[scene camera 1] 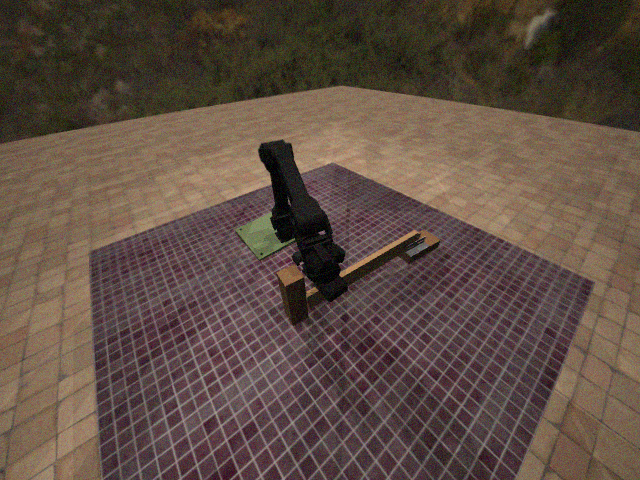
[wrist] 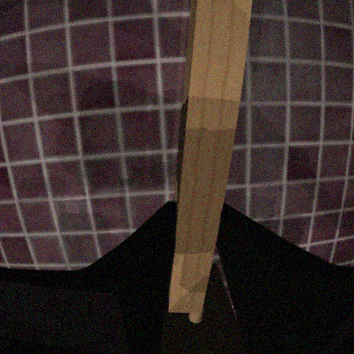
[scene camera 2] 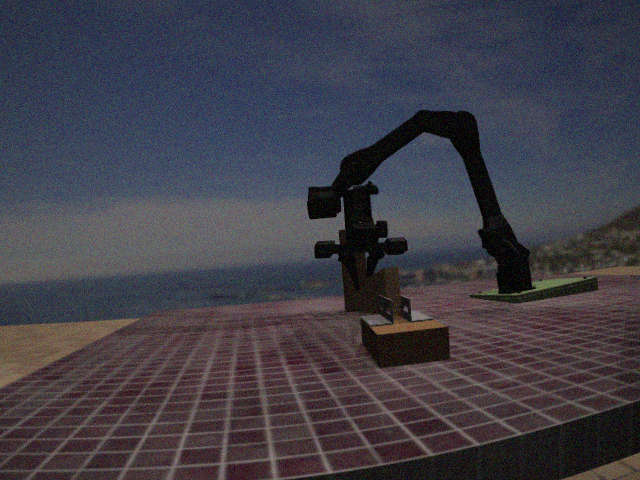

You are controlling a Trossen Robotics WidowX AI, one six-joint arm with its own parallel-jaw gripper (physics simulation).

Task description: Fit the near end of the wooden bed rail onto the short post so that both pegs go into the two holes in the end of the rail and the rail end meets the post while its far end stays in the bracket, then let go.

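Where they show: gripper, fingertip midpoint: (scene camera 1: 322,288) (wrist: 194,209); arm's base at its link origin: (scene camera 1: 285,235) (scene camera 2: 516,291).
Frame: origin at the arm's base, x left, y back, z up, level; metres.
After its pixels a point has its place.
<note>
The wooden bed rail (scene camera 1: 377,262) @(x 0.173, y -0.337, z 0.039 m) (scene camera 2: 390,289) @(x 0.354, y -0.333, z 0.058 m) (wrist: 212,170) @(x -0.006, y -0.327, z 0.051 m) runs from the short post (scene camera 1: 295,299) @(x -0.129, y -0.356, z 0.097 m) (scene camera 2: 353,302) @(x -0.098, y -0.341, z 0.005 m) to the metal bracket (scene camera 1: 418,250) @(x 0.346, y -0.361, z 0.022 m) (scene camera 2: 385,307) @(x 0.357, y -0.342, z 0.036 m). Its far end is between the bracket's upright plates. My gripper (scene camera 2: 363,280) @(x -0.030, y -0.325, z 0.035 m) (wrist: 194,209) @(x -0.030, y -0.325, z 0.035 m) is shut on the rail near its near end, with a finger on each side. In the wrist view a round peg (wrist: 195,318) @(x -0.095, y -0.331, z 0.041 m) shows past the rail's near end, off to the right of its middle, so a small gap shows there. The second peg and the two holes are hidden. In scene camera 1 the arm covers part of the rail.
The bracket is fixed on a low wooden block (scene camera 1: 431,239) @(x 0.436, y -0.347, z 0.020 m) (scene camera 2: 413,344) @(x 0.462, y -0.331, z 0.005 m). The arm's base stands on a green plate (scene camera 1: 255,240) @(x -0.112, y 0.039, z -0.002 m) (scene camera 2: 566,285) @(x 0.062, y 0.089, z 0.004 m) behind the post and rail. The post, the block and the plate are on a purple tiled mat (scene camera 1: 248,382) @(x -0.303, y -0.427, z -0.016 m) (scene camera 2: 232,403) @(x 0.551, y -0.509, z -0.016 m) (wrist: 95,130) @(x 0.004, y -0.260, z -0.016 m).
</note>
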